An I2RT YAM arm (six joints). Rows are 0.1 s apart.
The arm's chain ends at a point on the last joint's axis. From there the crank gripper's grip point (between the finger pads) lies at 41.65 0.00 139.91 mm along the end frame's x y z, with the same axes.
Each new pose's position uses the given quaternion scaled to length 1; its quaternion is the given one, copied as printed.
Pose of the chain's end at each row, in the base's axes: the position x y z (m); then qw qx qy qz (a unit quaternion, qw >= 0):
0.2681 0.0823 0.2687 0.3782 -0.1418 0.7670 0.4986
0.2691 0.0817 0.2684 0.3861 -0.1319 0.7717 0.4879
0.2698 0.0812 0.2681 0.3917 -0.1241 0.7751 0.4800
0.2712 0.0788 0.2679 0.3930 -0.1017 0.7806 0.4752
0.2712 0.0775 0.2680 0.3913 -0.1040 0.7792 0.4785
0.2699 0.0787 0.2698 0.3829 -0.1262 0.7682 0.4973
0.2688 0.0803 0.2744 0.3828 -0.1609 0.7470 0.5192
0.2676 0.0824 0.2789 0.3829 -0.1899 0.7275 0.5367
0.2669 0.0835 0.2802 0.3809 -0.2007 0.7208 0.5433
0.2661 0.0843 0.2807 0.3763 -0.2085 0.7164 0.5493
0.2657 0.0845 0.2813 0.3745 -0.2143 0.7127 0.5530
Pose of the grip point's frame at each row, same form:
0.3014 0.2110 0.2083 0.3782 -0.1418 0.7670 0.4986
0.3067 0.2085 0.2066 0.3861 -0.1319 0.7717 0.4879
0.3105 0.2066 0.2053 0.3917 -0.1241 0.7751 0.4800
0.3156 0.2027 0.2048 0.3930 -0.1017 0.7806 0.4752
0.3146 0.2021 0.2055 0.3913 -0.1040 0.7792 0.4785
0.3065 0.2069 0.2104 0.3829 -0.1262 0.7682 0.4973
0.2982 0.2126 0.2201 0.3828 -0.1609 0.7470 0.5192
0.2906 0.2176 0.2289 0.3829 -0.1899 0.7275 0.5367
0.2870 0.2196 0.2315 0.3809 -0.2007 0.7208 0.5433
0.2833 0.2211 0.2328 0.3763 -0.2085 0.7164 0.5493
0.2811 0.2218 0.2341 0.3745 -0.2143 0.7127 0.5530

